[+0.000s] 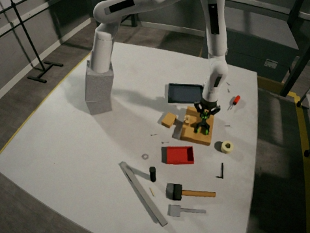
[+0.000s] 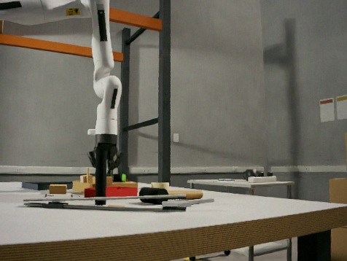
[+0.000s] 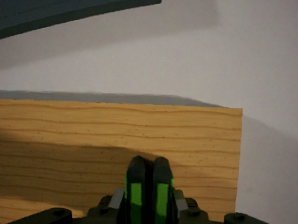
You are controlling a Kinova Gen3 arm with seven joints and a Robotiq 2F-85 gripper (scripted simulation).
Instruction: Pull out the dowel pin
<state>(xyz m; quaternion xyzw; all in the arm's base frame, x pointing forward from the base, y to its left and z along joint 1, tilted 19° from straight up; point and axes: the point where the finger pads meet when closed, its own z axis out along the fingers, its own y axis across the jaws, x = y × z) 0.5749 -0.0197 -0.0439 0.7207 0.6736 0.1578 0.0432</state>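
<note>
Right now the wooden bench board is 3 cm behind my hand, 4 cm to the right of it and 3 cm below it. Round my hand: pale wooden block: 8 cm behind, 4 cm to the right, 1 cm below; then tan wooden block: 18 cm behind, 4 cm to the right, 4 cm below; then dowel pin: 8 cm behind, 4 cm to the right, 1 cm above.
</note>
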